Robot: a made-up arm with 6 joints. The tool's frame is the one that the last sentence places.
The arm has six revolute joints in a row. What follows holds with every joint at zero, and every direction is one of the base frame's. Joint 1 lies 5.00 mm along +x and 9.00 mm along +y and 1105.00 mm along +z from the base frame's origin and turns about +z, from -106.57 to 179.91 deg. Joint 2 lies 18.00 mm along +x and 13.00 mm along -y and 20.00 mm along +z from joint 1 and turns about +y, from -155.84 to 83.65 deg. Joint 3 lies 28.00 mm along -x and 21.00 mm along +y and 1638.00 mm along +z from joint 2 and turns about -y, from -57.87 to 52.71 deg. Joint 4 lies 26.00 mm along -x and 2.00 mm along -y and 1.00 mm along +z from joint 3 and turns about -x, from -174.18 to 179.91 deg. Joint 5 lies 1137.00 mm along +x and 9.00 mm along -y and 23.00 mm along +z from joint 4 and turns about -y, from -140.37 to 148.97 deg. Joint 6 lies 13.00 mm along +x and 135.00 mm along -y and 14.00 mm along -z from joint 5 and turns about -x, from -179.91 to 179.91 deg. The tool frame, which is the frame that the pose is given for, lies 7.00 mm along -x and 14.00 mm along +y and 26.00 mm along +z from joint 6; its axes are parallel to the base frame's.
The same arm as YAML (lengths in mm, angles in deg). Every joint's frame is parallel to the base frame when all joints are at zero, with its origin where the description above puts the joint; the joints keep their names.
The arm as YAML. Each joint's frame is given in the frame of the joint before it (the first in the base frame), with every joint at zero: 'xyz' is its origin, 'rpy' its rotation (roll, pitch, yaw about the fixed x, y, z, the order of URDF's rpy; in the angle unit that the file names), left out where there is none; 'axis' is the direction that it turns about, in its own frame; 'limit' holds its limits. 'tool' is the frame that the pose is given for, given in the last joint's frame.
units:
  length: mm
  angle: deg
joints:
  - name: joint 1
    type: revolute
    origin:
      xyz: [5.0, 9.0, 1105.0]
    axis: "+z"
    limit:
      lower: -106.57
      upper: 179.91
  - name: joint 2
    type: revolute
    origin:
      xyz: [18.0, -13.0, 20.0]
    axis: "+y"
    limit:
      lower: -155.84
      upper: 83.65
  - name: joint 3
    type: revolute
    origin:
      xyz: [-28.0, 21.0, 1638.0]
    axis: "-y"
    limit:
      lower: -57.87
      upper: 52.71
  - name: joint 4
    type: revolute
    origin:
      xyz: [-26.0, -2.0, 1.0]
    axis: "-x"
    limit:
      lower: -174.18
      upper: 179.91
  - name: joint 5
    type: revolute
    origin:
      xyz: [1137.0, -9.0, 23.0]
    axis: "-y"
    limit:
      lower: -140.37
      upper: 148.97
  - name: joint 6
    type: revolute
    origin:
      xyz: [13.0, -135.0, -14.0]
    axis: "-x"
    limit:
      lower: -179.91
      upper: 179.91
tool:
  origin:
    xyz: [-7.0, 14.0, 26.0]

